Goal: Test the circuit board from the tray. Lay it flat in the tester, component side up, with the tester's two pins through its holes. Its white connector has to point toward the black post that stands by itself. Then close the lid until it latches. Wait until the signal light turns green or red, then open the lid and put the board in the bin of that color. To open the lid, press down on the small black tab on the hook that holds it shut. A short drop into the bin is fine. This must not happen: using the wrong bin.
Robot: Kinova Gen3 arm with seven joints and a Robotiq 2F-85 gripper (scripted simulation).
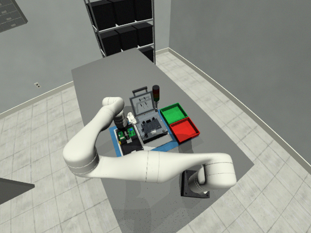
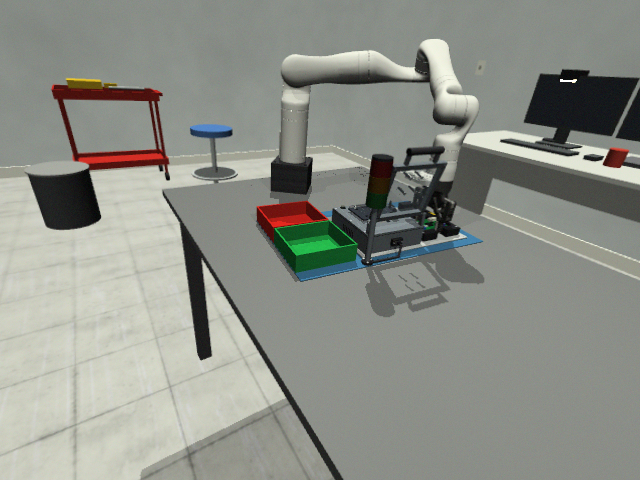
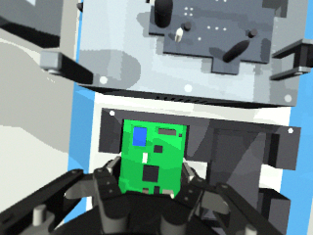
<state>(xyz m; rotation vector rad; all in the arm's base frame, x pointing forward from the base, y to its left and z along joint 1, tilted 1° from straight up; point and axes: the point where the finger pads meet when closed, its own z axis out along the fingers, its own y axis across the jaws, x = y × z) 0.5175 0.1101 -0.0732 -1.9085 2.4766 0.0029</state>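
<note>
Right now the tester bed is 8 cm behind my hand, 15 cm to the right of it and 5 cm above it. The rest, counted from my hand: green circuit board: right at my hand; clear lid: 4 cm ahead, 19 cm to the right, 16 cm above; green bin: 9 cm behind, 36 cm to the right, 1 cm below.
</note>
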